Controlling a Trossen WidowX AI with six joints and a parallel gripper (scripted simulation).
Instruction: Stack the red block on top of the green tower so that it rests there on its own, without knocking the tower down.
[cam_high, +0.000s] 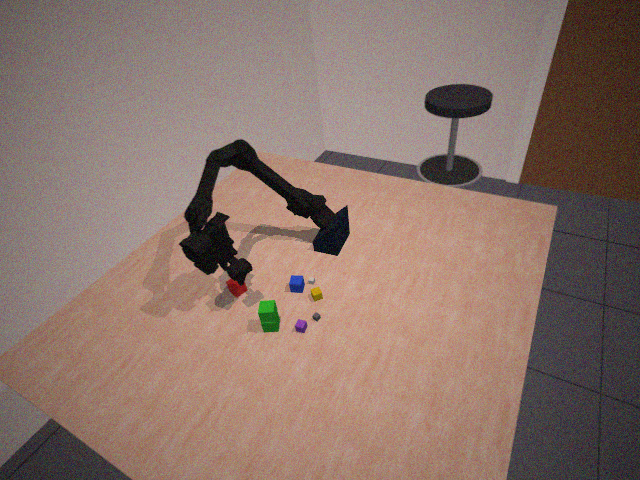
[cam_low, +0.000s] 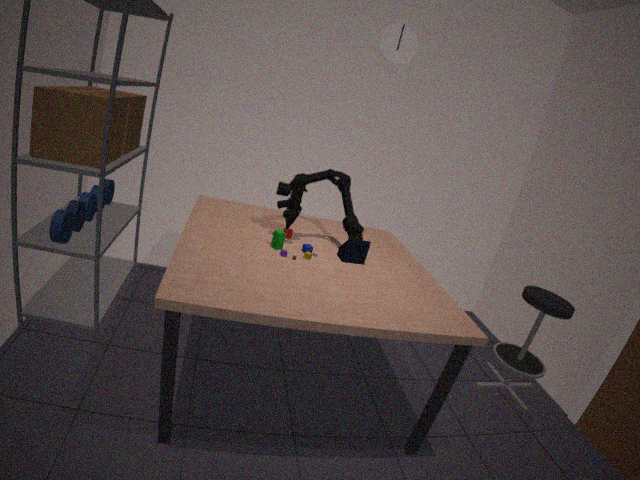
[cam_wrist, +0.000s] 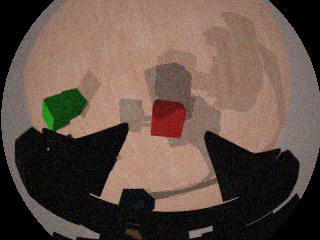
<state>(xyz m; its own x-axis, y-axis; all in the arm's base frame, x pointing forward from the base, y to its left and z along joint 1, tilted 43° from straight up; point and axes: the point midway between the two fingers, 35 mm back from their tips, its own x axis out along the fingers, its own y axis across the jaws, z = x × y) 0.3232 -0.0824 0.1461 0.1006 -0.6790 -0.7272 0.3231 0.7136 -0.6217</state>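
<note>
The purple block lies 4 cm ahead of my gripper tip, 26 cm to the left of it and 5 cm below it. Round my gripper tip: blue block (8 cm behind, 17 cm to the left, 4 cm below); yellow block (8 cm behind, 24 cm to the left, 5 cm below).
</note>
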